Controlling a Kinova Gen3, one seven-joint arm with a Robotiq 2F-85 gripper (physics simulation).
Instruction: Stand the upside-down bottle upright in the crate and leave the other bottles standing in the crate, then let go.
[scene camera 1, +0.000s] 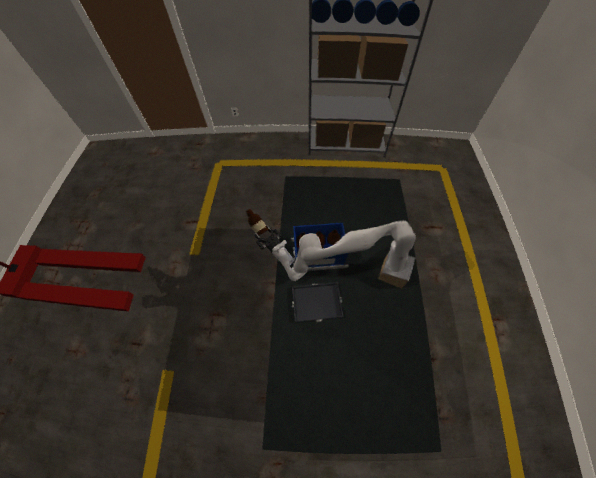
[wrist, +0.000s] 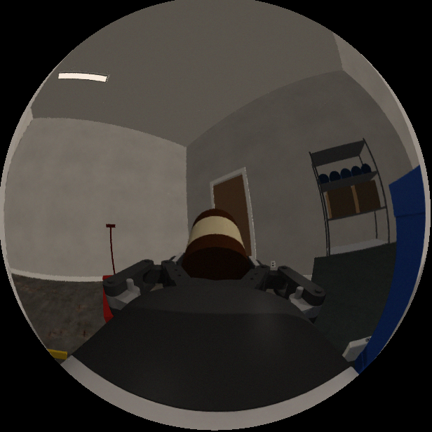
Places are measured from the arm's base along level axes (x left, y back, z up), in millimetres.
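Pixels of known places: gripper, fingertip midpoint: (scene camera 1: 260, 229); arm's base at its link origin: (scene camera 1: 396, 264).
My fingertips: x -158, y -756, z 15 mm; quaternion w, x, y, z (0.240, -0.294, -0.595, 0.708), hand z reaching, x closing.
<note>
For each thing: its middle in the pictures, then the offset to it from my fingertips. "pt": a spot on its surface instead. Level surfaces: height alone.
- brown bottle with a cream label, body centre: (scene camera 1: 255, 221) dz +34, dx -33, dy -31 mm
- blue crate at the middle of its body: (scene camera 1: 319, 246) dz -38, dx +66, dy +337 mm
- grey tray at a spot on its surface: (scene camera 1: 317, 302) pt dz -120, dx +362, dy +344 mm
- dark mat at its surface level: dz -126 mm
A brown bottle with a cream label (scene camera 1: 259, 226) (wrist: 216, 227) is held by my gripper (scene camera 1: 265, 235) (wrist: 215, 262), which is shut on it near its base end. In the scene view the bottle's neck points away from the gripper, up and left, and the bottle is outside the crate, to its left. In the wrist view the base faces the camera. The blue crate (scene camera 1: 319, 228) (wrist: 407, 250) stands on the mat, partly covered by the arm. Brown bottles (scene camera 1: 334, 237) show inside it; how many is hidden by the arm.
A grey tray (scene camera 1: 317, 302) lies on the dark mat (scene camera 1: 350, 390) in front of the crate. The white arm reaches over the crate from its base at the right. A red pallet jack (scene camera 1: 85, 261) stands at the left, and a shelf rack (scene camera 1: 357, 82) stands at the back wall.
</note>
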